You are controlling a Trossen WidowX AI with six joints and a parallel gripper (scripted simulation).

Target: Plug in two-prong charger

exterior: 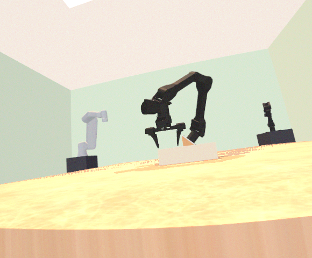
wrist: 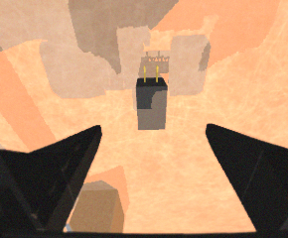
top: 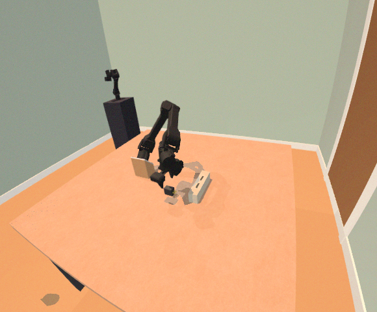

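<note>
Now: the black charger 2 cm ahead of my gripper tip and 5 cm below it.
</note>
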